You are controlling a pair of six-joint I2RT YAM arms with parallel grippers.
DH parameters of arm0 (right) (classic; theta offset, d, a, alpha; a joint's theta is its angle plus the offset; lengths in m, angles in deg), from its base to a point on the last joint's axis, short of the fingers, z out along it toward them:
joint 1: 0 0.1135 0.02 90
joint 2: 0 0 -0.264 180
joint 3: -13.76 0 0.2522 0
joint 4: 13.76 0 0.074 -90
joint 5: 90 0 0 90
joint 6: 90 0.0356 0 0
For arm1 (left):
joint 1: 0 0.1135 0.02 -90
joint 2: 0 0 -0.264 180
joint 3: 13.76 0 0.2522 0
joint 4: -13.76 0 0.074 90
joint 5: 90 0 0 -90
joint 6: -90 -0.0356 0 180
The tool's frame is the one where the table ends.
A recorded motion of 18 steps. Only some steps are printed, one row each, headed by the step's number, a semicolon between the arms.
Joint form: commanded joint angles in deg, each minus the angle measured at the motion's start. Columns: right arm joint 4, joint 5, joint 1, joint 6, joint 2, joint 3; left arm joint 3, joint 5, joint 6, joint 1, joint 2, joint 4.
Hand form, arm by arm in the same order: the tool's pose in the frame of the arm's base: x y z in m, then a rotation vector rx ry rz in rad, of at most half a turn. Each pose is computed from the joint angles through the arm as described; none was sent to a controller.
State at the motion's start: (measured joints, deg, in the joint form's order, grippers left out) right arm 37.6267 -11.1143 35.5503 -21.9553 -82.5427 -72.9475; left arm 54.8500 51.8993 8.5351 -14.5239 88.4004 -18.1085
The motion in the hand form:
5: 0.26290 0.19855 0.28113 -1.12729 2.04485 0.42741; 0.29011 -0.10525 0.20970 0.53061 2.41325 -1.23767
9: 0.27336 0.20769 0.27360 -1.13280 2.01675 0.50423; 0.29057 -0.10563 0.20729 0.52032 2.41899 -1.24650
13: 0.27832 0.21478 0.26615 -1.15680 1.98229 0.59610; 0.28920 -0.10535 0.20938 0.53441 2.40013 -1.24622
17: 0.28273 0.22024 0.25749 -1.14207 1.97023 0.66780; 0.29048 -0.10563 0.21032 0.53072 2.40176 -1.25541
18: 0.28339 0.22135 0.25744 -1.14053 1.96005 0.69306; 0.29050 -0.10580 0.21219 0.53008 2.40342 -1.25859
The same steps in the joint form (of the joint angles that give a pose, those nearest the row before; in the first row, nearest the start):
5: -13.39 -1.66 0.14 5.50 -2.77 6.29; 0.46 -2.67 -2.54 -0.41 0.85 -4.10
9: -17.07 -5.18 0.01 6.23 -5.74 5.70; 0.22 -2.49 -1.96 -0.44 1.20 -3.60
13: -20.22 -9.58 0.06 6.62 -7.70 5.93; -0.10 -2.24 -2.30 -0.43 0.57 -3.11
17: -23.87 -12.30 0.10 8.59 -9.40 6.68; 0.38 -1.90 -2.08 -0.40 0.83 -3.44
18: -24.68 -13.39 0.09 9.07 -9.61 6.72; 0.75 -1.80 -2.03 -0.42 0.73 -4.01

